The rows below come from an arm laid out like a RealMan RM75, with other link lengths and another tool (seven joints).
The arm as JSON. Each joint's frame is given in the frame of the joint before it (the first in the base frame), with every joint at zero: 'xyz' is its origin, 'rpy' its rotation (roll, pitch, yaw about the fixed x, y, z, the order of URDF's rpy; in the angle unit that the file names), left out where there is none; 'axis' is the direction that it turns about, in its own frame. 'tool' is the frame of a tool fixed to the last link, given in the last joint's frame.
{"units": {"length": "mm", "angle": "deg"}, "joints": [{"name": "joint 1", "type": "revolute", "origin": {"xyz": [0.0, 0.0, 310.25]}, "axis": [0.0, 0.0, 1.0]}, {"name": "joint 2", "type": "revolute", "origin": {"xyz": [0.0, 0.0, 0.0]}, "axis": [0.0, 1.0, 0.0]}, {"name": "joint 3", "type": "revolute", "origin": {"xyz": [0.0, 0.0, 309.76]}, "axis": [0.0, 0.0, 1.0]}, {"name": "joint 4", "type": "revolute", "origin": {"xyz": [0.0, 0.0, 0.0]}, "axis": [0.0, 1.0, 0.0]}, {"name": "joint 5", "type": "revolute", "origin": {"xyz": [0.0, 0.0, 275.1]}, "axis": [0.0, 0.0, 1.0]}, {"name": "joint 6", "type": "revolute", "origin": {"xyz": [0.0, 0.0, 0.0]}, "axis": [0.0, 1.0, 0.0]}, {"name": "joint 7", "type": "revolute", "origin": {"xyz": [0.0, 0.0, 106.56]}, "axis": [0.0, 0.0, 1.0]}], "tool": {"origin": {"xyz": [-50.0, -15.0, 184.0], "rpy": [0.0, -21.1, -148.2]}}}
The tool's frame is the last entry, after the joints.
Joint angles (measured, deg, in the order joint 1, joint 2, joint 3, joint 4, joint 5, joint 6, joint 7), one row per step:
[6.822 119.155 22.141 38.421 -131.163 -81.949 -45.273]
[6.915 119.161 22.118 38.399 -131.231 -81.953 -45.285]
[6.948 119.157 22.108 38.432 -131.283 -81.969 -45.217]
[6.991 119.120 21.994 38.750 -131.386 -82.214 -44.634]
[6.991 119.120 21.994 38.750 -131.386 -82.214 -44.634]
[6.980 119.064 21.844 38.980 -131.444 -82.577 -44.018]
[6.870 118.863 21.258 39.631 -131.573 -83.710 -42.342]
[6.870 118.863 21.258 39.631 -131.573 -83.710 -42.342]
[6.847 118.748 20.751 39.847 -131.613 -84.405 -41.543]
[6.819 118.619 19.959 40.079 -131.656 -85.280 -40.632]
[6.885 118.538 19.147 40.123 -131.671 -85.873 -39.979]
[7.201 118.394 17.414 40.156 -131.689 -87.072 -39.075]
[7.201 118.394 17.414 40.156 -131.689 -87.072 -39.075]
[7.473 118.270 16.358 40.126 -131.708 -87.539 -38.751]
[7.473 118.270 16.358 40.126 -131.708 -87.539 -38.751]
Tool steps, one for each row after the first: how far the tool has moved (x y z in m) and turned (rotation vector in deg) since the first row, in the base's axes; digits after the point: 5 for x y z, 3 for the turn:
[-0.00077 0.00000 -0.00033 -0.039 -0.045 0.160]
[-0.00134 -0.00009 -0.00030 -0.086 0.033 0.256]
[-0.00400 -0.00096 0.00115 -0.307 0.875 0.610]
[-0.00400 -0.00096 0.00115 -0.307 0.875 0.610]
[-0.00579 -0.00217 0.00303 -0.479 1.709 0.911]
[-0.01041 -0.00668 0.00828 -0.999 4.013 1.792]
[-0.01041 -0.00668 0.00828 -0.999 4.013 1.792]
[-0.01270 -0.00990 0.01038 -1.346 5.064 2.370]
[-0.01571 -0.01466 0.01214 -1.888 6.276 3.149]
[-0.01809 -0.01877 0.01192 -2.539 7.007 3.824]
[-0.02382 -0.02713 0.01077 -3.757 8.097 5.397]
[-0.02382 -0.02713 0.01077 -3.757 8.097 5.397]
[-0.02684 -0.03169 0.00883 -4.587 8.352 6.304]
[-0.02684 -0.03169 0.00883 -4.587 8.352 6.304]

